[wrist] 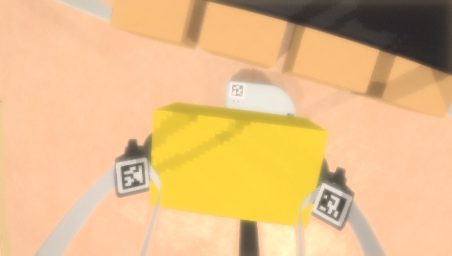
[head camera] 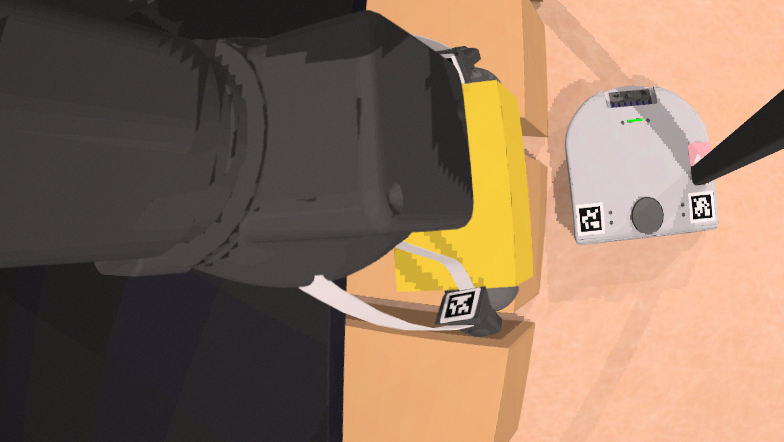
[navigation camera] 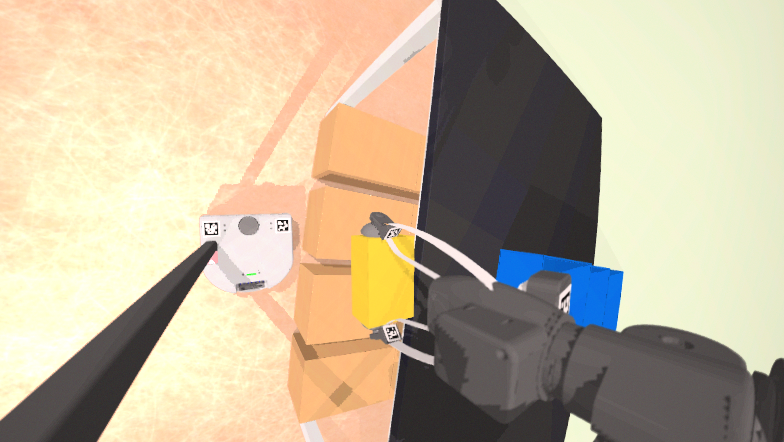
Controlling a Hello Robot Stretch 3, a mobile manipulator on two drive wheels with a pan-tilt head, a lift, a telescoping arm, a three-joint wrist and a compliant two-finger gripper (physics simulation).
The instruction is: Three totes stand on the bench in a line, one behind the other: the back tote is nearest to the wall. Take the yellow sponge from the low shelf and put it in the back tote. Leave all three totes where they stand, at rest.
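Places are measured from the robot's base along level axes (x ahead, y right, z down), in metres.
Where they show: gripper, fingertip midpoint: [wrist: 235,157] [head camera: 486,188] [navigation camera: 369,273]; robot's base, origin of the base link: [head camera: 645,214] [navigation camera: 247,224].
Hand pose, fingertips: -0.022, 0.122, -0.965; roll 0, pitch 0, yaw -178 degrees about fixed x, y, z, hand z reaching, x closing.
Each offset is from my fingertips to the top centre of the thing, as dx, dy, dz. "pt": to the spot under its first point. Level surfaces: height alone.
The yellow sponge @[+0.000, +0.007, -0.044] [head camera: 494,219] [navigation camera: 378,291] [wrist: 240,150] is a large block held between the two fingertips of my gripper [head camera: 483,186] [navigation camera: 382,277] [wrist: 235,157], which is shut on it. In the navigation view the sponge overlaps the front edge of the black bench @[dz +0.050] [head camera: 247,356] [navigation camera: 510,137] [wrist: 400,30]. Blue tote walls [navigation camera: 601,296] show behind the gripper, toward the wall. My wrist hides part of them, and I cannot tell the three totes apart. No tote shows in the head or wrist view.
Several orange-brown boxes @[pt +0.316, +0.354, +0.695] [head camera: 422,384] [navigation camera: 373,148] [wrist: 240,30] stand in a row below the bench front. A pale bench leg @[pt +0.541, +0.242, +0.359] [navigation camera: 384,60] shows beyond them. My grey base [head camera: 614,164] [navigation camera: 258,258] [wrist: 265,100] is on the floor in front. The pale wall [navigation camera: 686,164] is behind the bench.
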